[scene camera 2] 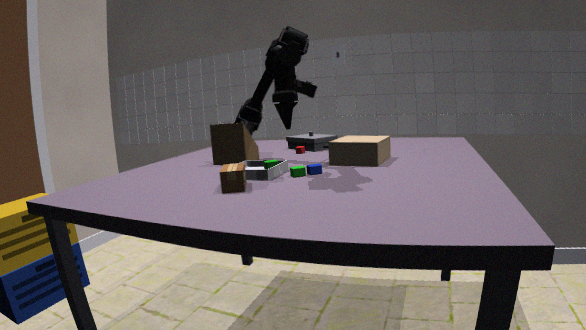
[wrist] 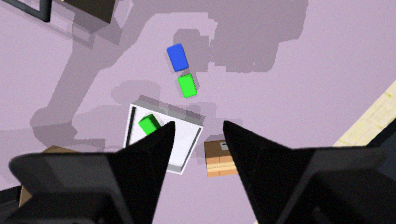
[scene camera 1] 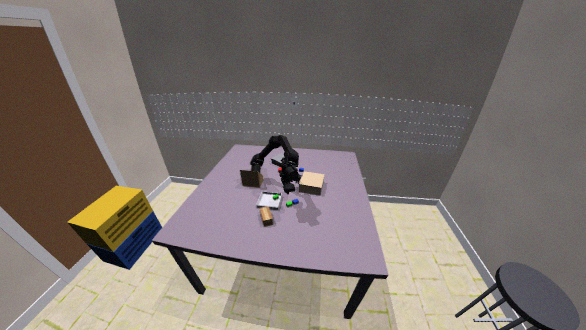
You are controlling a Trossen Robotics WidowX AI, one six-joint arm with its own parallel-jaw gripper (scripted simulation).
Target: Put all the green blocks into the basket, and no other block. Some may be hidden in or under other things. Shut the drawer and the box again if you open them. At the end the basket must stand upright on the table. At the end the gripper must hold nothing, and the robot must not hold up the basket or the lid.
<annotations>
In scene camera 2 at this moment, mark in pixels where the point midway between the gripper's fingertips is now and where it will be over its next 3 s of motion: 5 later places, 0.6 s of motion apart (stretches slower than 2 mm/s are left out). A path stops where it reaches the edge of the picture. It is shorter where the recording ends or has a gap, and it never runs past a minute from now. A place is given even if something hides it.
The gripper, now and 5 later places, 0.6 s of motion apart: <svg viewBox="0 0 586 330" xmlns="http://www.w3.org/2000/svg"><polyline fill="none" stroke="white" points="288,128 296,146 298,161 299,168 298,173 296,170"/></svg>
</annotations>
